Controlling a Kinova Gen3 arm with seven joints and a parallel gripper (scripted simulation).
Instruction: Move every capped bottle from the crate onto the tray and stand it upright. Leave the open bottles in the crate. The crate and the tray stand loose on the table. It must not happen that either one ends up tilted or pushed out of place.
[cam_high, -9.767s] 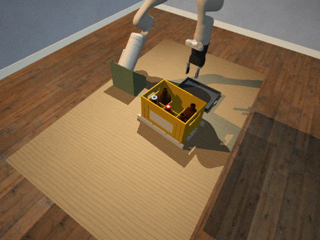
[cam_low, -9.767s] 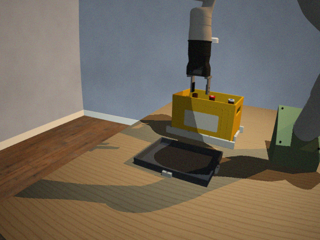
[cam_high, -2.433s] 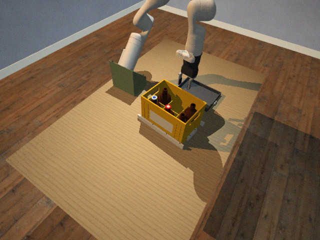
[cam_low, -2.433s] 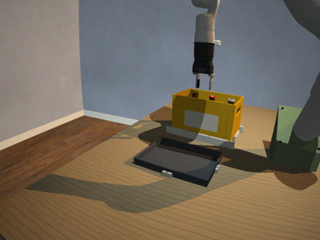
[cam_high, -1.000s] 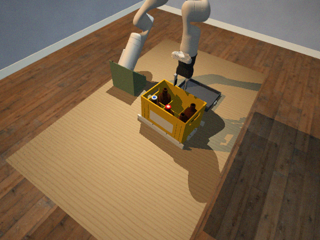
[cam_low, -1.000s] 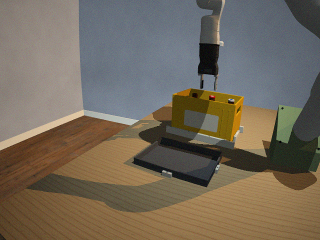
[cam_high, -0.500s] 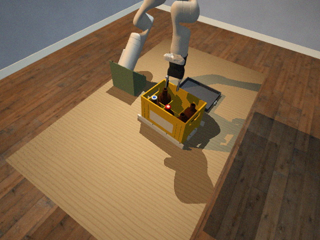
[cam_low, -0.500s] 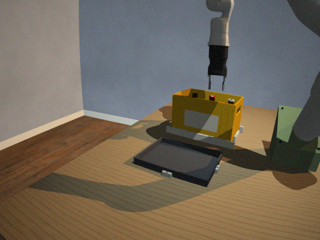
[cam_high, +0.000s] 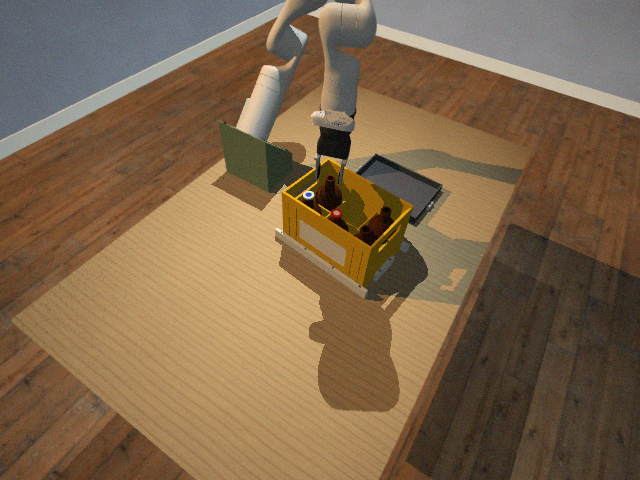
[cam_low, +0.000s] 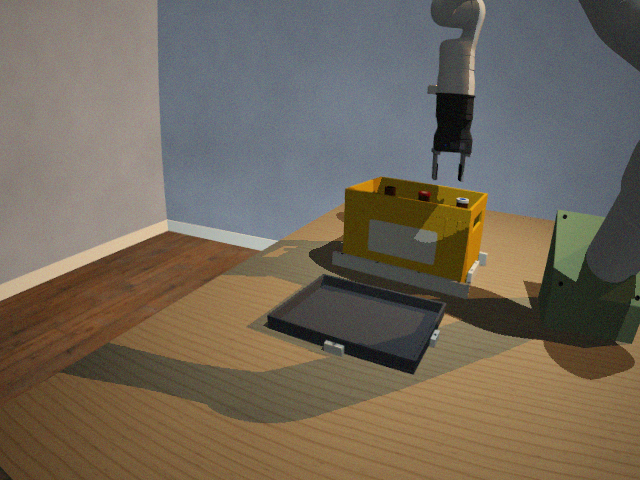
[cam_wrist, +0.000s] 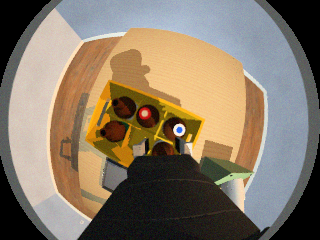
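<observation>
Right now the white-label bottle is 4 cm behind my hand, 3 cm to the right of it and 14 cm below it. Also, from my hand: yellow crate 6 cm ahead, 1 cm to the right, 14 cm below; dark tray 12 cm ahead, 28 cm to the left, 21 cm below.
</observation>
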